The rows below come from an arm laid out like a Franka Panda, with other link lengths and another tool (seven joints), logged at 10 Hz.
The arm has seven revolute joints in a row. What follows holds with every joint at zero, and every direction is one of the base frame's. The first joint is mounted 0.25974 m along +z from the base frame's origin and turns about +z. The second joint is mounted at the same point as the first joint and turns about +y. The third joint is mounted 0.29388 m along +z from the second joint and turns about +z. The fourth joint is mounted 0.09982 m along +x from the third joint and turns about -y. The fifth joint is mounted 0.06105 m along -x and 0.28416 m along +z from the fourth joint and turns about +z. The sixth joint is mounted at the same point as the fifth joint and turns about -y. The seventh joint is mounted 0.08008 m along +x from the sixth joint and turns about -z. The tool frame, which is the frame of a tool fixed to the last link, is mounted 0.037 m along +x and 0.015 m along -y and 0.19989 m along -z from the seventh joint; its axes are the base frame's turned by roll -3.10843, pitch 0 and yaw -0.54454 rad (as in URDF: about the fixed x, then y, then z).
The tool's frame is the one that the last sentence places.
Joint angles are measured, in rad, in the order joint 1, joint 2, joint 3, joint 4, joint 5, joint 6, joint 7. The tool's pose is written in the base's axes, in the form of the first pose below.
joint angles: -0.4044 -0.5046 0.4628 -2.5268 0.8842 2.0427 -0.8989
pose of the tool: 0.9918, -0.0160, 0.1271, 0.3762; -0.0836, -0.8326, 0.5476, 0.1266; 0.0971, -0.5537, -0.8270, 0.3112; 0, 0, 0, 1
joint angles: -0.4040 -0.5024 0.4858 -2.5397 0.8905 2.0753 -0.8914
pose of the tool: 0.9907, -0.0217, 0.1343, 0.3768; -0.0908, -0.8405, 0.5341, 0.1294; 0.1013, -0.5413, -0.8347, 0.3053; 0, 0, 0, 1
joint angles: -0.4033 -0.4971 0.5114 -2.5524 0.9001 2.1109 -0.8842
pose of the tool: 0.9896, -0.0276, 0.1413, 0.3777; -0.0982, -0.8474, 0.5218, 0.1330; 0.1054, -0.5302, -0.8413, 0.2988; 0, 0, 0, 1
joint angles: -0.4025 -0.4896 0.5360 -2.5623 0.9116 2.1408 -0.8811
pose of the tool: 0.9891, -0.0297, 0.1445, 0.3783; -0.1007, -0.8520, 0.5138, 0.1374; 0.1078, -0.5227, -0.8457, 0.2927; 0, 0, 0, 1
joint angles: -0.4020 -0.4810 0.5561 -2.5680 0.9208 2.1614 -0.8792
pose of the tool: 0.9892, -0.0303, 0.1434, 0.3786; -0.1000, -0.8546, 0.5095, 0.1416; 0.1071, -0.5184, -0.8484, 0.2876; 0, 0, 0, 1
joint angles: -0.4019 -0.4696 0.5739 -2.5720 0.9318 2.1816 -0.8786
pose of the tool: 0.9892, -0.0323, 0.1430, 0.3795; -0.1014, -0.8553, 0.5081, 0.1452; 0.1059, -0.5171, -0.8493, 0.2828; 0, 0, 0, 1
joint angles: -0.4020 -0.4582 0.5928 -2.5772 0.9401 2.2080 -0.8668
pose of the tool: 0.9882, -0.0446, 0.1464, 0.3809; -0.1131, -0.8573, 0.5022, 0.1476; 0.1032, -0.5128, -0.8523, 0.2776; 0, 0, 0, 1
